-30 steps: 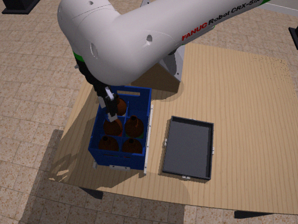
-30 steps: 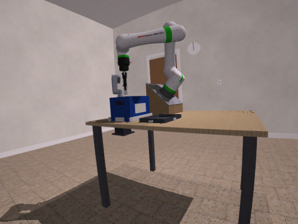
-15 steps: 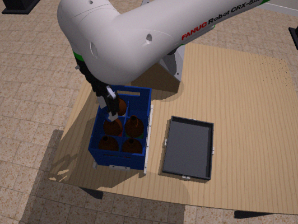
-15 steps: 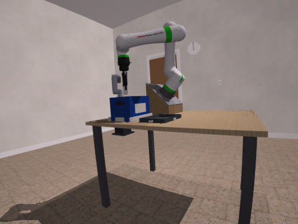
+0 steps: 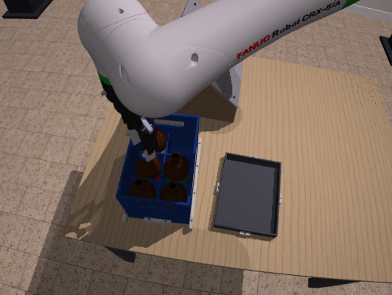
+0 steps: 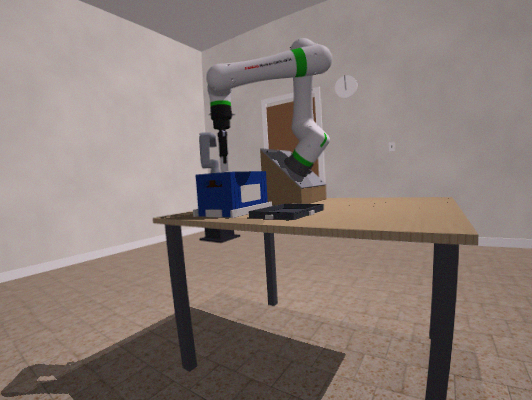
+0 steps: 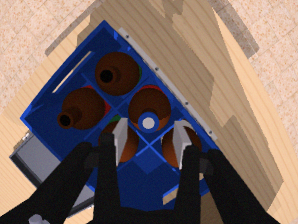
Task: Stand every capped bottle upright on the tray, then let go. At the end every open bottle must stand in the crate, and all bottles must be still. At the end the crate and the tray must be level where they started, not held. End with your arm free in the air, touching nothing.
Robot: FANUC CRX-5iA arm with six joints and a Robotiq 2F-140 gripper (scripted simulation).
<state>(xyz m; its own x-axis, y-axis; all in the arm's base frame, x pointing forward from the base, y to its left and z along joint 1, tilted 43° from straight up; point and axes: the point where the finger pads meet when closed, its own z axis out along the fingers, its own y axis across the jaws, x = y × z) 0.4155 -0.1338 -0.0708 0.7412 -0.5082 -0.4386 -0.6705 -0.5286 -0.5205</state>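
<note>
Right now the capped bottle is 13 cm below my hand. Also, from my hand: dark grey tray: 1 cm ahead, 32 cm to the left, 20 cm below; then blue crate: 4 cm to the left, 13 cm below.
</note>
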